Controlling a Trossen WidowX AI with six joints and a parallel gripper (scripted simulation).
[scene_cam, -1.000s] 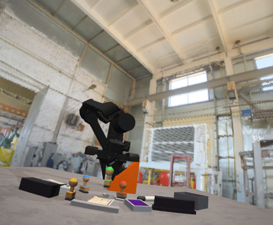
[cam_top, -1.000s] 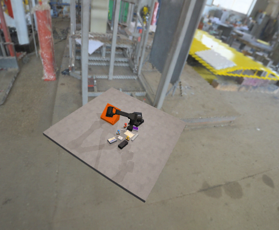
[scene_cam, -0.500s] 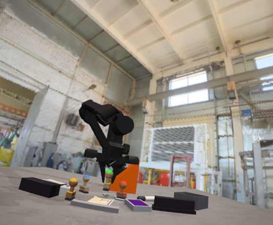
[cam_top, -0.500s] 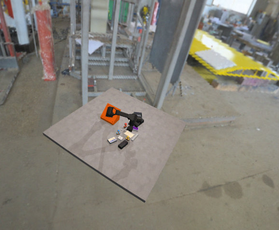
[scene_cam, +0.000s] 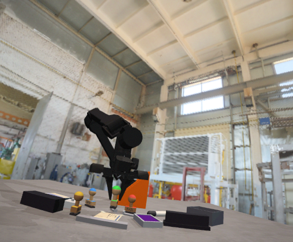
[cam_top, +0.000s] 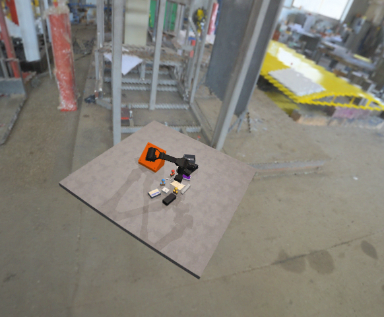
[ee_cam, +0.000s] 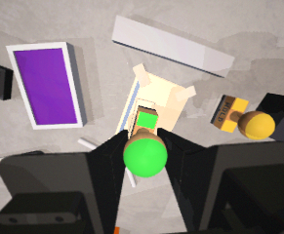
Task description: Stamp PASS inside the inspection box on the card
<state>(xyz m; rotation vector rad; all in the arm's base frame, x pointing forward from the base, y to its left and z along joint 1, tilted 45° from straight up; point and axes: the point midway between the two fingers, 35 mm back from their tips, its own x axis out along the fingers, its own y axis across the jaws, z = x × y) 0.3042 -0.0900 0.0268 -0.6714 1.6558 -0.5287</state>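
My gripper tip is 10 mm to the left of the cream card and 50 mm above it. Also, from my gripper tip: grey bar (80 mm ahead, 30 mm to the right, 50 mm below); then yellow-knobbed stamp (20 mm ahead, 110 mm to the right, 30 mm below); then green-knobbed stamp (right at my gripper tip).
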